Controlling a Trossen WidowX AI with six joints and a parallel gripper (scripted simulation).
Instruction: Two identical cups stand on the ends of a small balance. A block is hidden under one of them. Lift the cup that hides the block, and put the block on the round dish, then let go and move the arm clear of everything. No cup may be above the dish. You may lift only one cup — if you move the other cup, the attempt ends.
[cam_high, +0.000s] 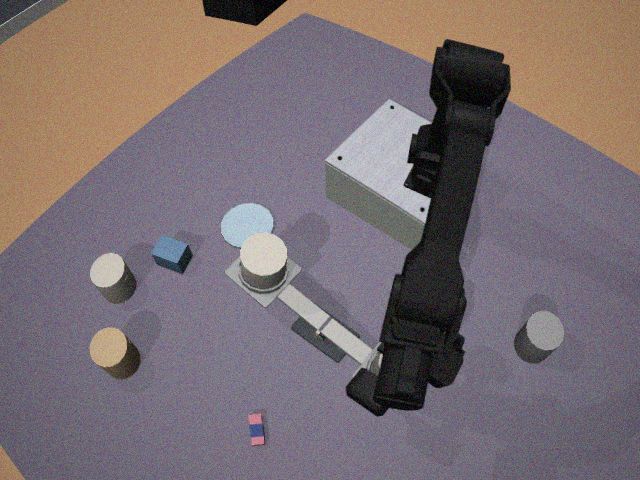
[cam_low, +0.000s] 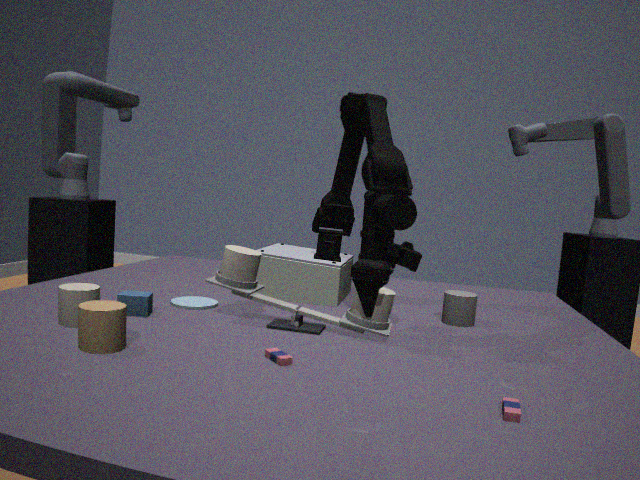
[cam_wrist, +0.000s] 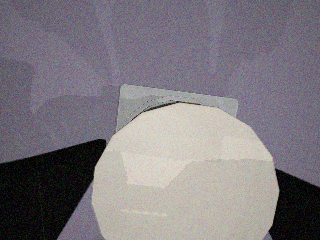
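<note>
Now: the grey cylinder 200 mm to the left of my gripper tip, 170 mm behind it and 10 mm below it. Round my gripper tip: pale blue round dish 360 mm to the right, 150 mm behind, 40 mm below; pale-green block 10 mm below; tan cylinder 410 mm to the right, 180 mm ahead, 10 mm below.
</note>
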